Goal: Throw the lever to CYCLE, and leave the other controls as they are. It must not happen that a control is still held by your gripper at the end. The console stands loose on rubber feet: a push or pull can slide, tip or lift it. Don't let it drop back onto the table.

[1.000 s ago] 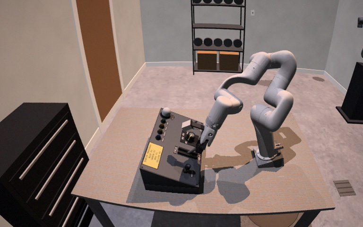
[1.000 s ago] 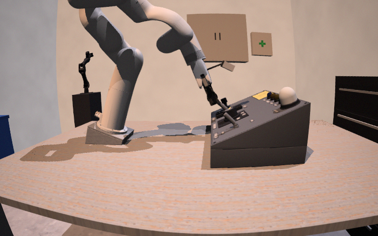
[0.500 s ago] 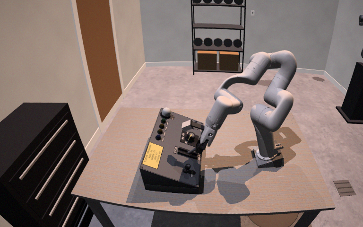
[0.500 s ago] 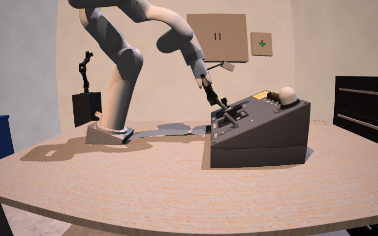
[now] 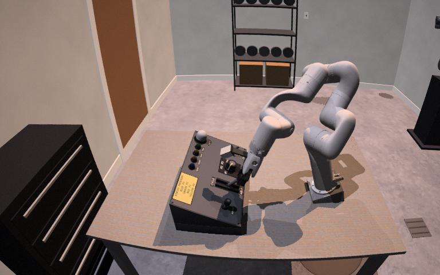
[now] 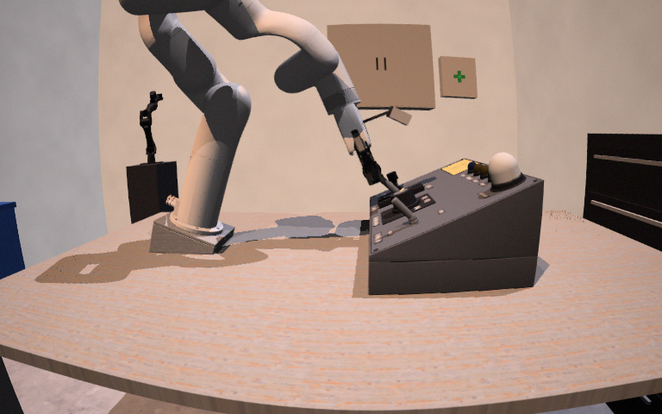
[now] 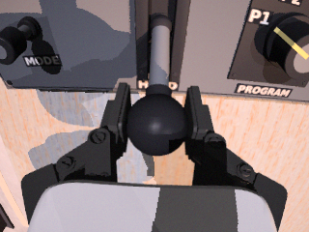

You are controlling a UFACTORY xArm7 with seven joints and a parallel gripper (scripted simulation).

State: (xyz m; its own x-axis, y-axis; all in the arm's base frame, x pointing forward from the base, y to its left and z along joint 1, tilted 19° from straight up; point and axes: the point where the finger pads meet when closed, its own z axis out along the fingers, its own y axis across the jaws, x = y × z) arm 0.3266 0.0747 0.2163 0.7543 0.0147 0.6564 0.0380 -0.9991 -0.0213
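My gripper is now 90 mm short of the dark grey console, 60 mm to the left of it and 50 mm above it. The rest, counted from my hand: small mode toggle 120 mm to the left, 50 mm ahead, 30 mm below; then program rotary knob 110 mm to the right, 60 mm ahead, 30 mm below.
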